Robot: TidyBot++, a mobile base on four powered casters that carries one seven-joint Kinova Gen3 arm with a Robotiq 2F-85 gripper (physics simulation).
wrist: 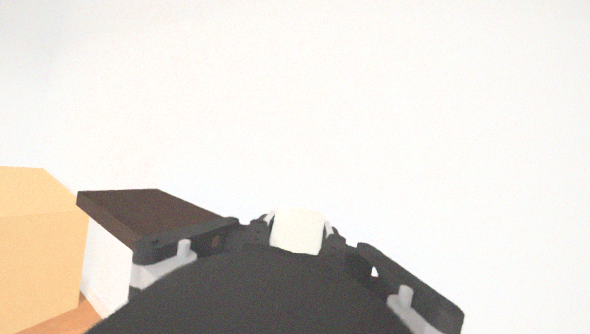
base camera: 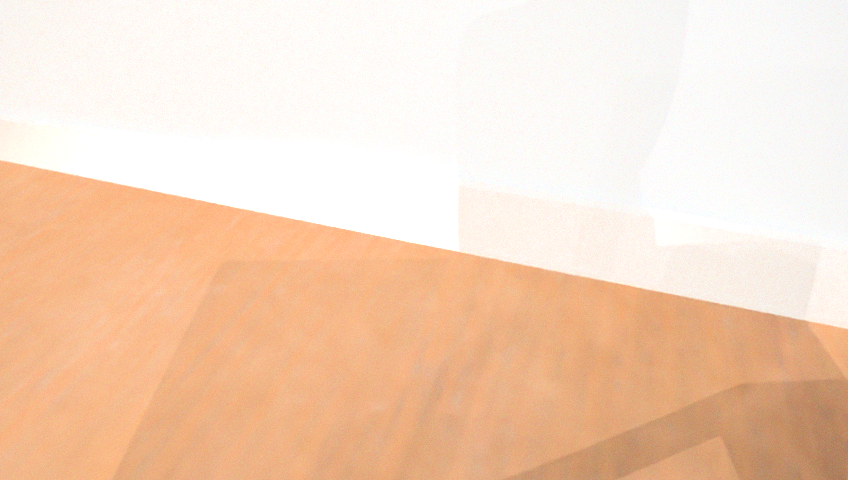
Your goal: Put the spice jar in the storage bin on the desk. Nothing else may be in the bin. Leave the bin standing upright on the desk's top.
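Places are measured from the arm's base along level axes (x ahead, y left, z up), in millimetres.
Where they show: gripper, between the fingertips: (wrist: 298, 225).
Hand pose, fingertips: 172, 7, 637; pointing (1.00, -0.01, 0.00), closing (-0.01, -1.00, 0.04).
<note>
After its pixels a point has its place, as x, y, z.
My gripper (wrist: 298, 225) @[172, 7, 637] is shut on a small cream-white object, which fits the spice jar (wrist: 297, 231) @[132, 7, 646], in the lower middle of the wrist view. The jar's lower part is hidden behind the dark gripper body. A dark brown board (wrist: 150, 210) @[513, 480, 454], which may be the desk's top, shows left of the gripper in the wrist view, partly hidden by the left finger linkage. The storage bin does not show in either view.
A light wooden cabinet (wrist: 40, 250) @[685, 1224, 20] stands at the left edge of the wrist view, beside the dark board. A white wall (base camera: 238, 65) @[597, 214, -204] (wrist: 350, 100) @[504, -72, 908] rises behind. The orange wood floor (base camera: 297, 333) @[391, 139, -396] carries shadows in the base camera view.
</note>
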